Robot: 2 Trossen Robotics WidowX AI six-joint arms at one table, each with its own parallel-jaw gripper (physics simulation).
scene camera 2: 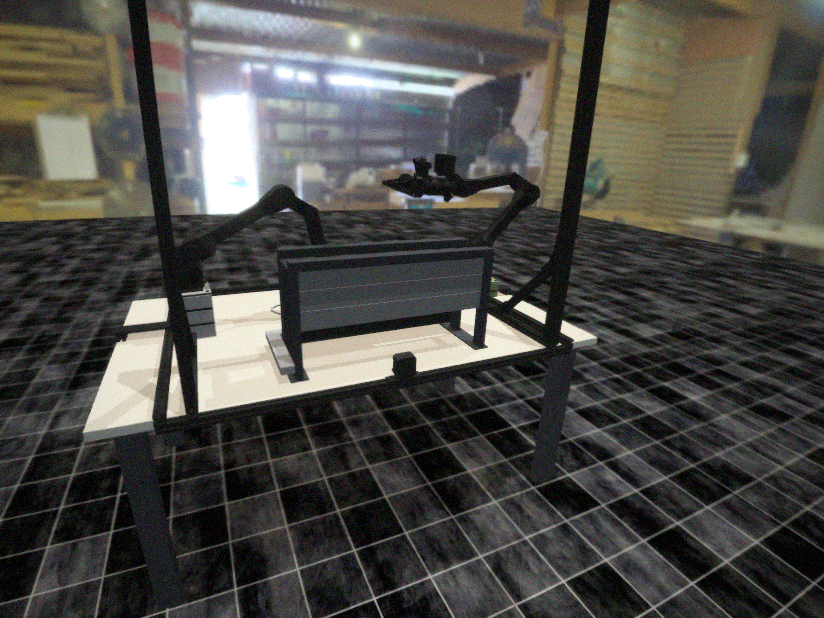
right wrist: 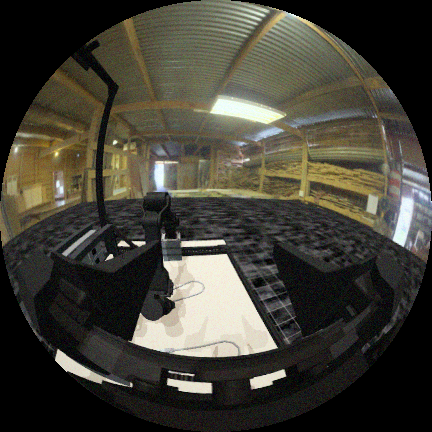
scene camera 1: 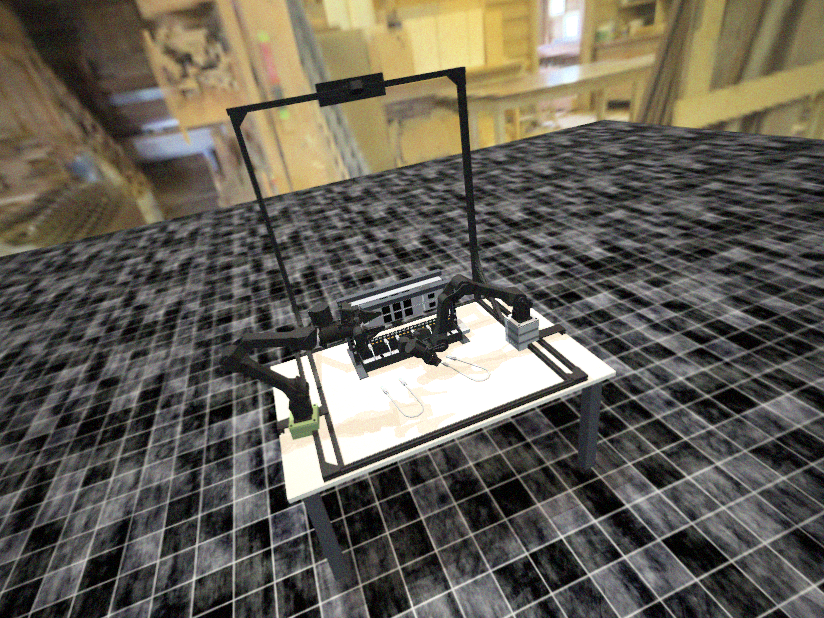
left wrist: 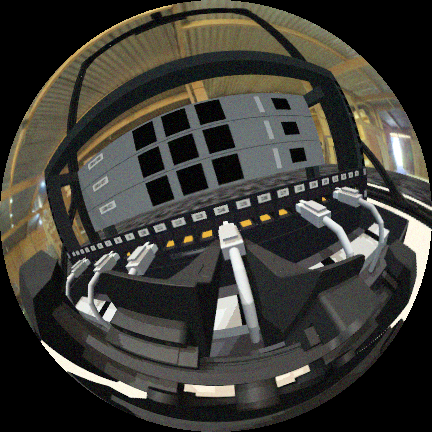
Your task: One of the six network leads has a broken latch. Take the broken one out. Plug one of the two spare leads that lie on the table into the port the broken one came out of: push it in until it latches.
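Places are measured from the left arm's base along level axes (x up, y ahead, z left), in millimetres.
Where they show: left gripper, fingertip midpoint: (left wrist: pixel 229 244); right gripper, fingertip midpoint: (scene camera 2: pixel 385 183) (right wrist: pixel 218 248) (scene camera 1: pixel 383 319); left arm's base at its link origin: (scene camera 2: pixel 189 288) (right wrist: pixel 170 235) (scene camera 1: pixel 521 317); right arm's base at its link origin: (scene camera 1: pixel 303 415).
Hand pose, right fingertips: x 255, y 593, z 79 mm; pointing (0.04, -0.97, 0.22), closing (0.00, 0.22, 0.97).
Things, the pixels of their centre, and the offset from my right fingertips. "*": a spot on its surface instead. Level surfaces: height alone.
- white plug at a spot on its surface: (left wrist: pixel 231 238) * dy -192, dx -284, dz -279 mm
- patch panel at the middle of its body: (left wrist: pixel 200 249) (scene camera 1: pixel 406 335) dy -165, dx -304, dz -313 mm
- rack with grey equipment fronts, body centre: (left wrist: pixel 183 182) (scene camera 2: pixel 380 295) (right wrist: pixel 89 290) (scene camera 1: pixel 402 321) dy -166, dx -246, dz -340 mm
- pale table at its surface level: dx -377 mm
In the left wrist view, my left gripper (left wrist: pixel 229 244) (scene camera 1: pixel 404 341) is shut on the white plug (left wrist: pixel 231 238) of the lead at the port labelled 14; the plug sits at the patch panel (left wrist: pixel 280 230) and its cable hangs down between the fingers. Other white plugs (left wrist: pixel 141 258) (left wrist: pixel 313 212) sit in the panel on both sides. The latches are too small to judge. Two spare leads lie looped on the table, one (scene camera 1: pixel 403 383) (right wrist: pixel 225 342) nearer the left of scene camera 1, the other (scene camera 1: pixel 487 373) (right wrist: pixel 203 287) farther right. My right gripper (right wrist: pixel 218 248) (scene camera 2: pixel 389 183) is open and empty, high above the table.
Behind the patch panel stands a rack with grey equipment fronts (left wrist: pixel 115 185) (scene camera 2: pixel 392 286). A black gantry frame (scene camera 1: pixel 467 166) rises at the table's back. Dark rails (scene camera 1: pixel 459 430) run along the edges of the pale table (scene camera 1: pixel 359 432).
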